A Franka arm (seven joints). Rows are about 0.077 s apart.
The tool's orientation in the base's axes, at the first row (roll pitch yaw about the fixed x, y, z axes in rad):
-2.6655, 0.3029, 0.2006
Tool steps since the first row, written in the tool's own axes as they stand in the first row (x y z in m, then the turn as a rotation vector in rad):
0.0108, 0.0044, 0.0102, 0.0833, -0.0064, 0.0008
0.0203, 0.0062, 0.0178, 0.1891, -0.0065, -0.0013
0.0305, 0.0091, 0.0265, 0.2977, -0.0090, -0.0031
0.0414, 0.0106, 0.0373, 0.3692, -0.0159, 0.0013
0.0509, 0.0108, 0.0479, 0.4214, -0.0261, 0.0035
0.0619, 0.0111, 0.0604, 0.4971, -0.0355, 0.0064
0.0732, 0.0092, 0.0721, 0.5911, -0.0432, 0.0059
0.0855, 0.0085, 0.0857, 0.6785, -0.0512, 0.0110
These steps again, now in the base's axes. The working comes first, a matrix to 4 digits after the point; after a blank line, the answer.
The tool's axes in the first row as the columns of a matrix, in the base's axes (used below as rounded here):
0.9353, 0.0431, -0.3511
0.1902, -0.8982, 0.3963
-0.2983, -0.4374, -0.8483

0.0067, 0.0021, -0.0138, 0.0774, 0.0219, -0.0227
0.0130, 0.0053, -0.0239, 0.1770, 0.0413, -0.0525
0.0196, 0.0081, -0.0356, 0.2791, 0.0635, -0.0822
0.0261, 0.0131, -0.0486, 0.3442, 0.0850, -0.1043
0.0313, 0.0190, -0.0605, 0.3918, 0.1050, -0.1173
0.0372, 0.0257, -0.0746, 0.4612, 0.1290, -0.1382
0.0435, 0.0342, -0.0870, 0.5489, 0.1536, -0.1624
0.0502, 0.0426, -0.1019, 0.6285, 0.1794, -0.1893

